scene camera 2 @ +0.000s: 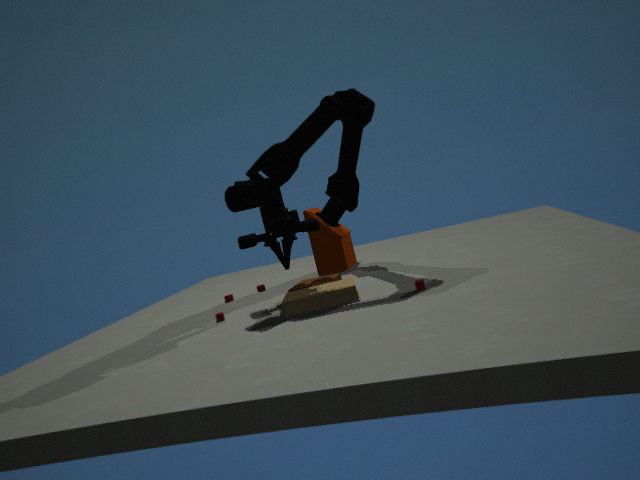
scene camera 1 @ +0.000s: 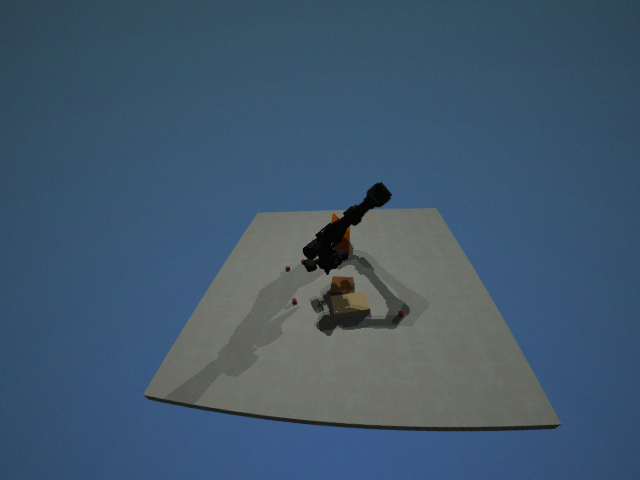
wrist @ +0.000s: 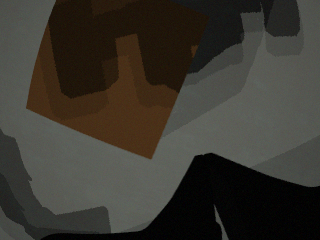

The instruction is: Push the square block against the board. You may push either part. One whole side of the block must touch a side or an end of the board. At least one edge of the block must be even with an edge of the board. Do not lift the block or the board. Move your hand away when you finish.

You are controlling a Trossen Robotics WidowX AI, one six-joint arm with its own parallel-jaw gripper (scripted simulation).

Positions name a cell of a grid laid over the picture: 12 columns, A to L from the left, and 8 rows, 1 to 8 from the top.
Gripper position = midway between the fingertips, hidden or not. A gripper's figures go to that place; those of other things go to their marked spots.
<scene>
My gripper (scene camera 2: F5) is 1.13 m from the lens. A tan board (scene camera 2: G5): 0.93 m from the lens.
</scene>
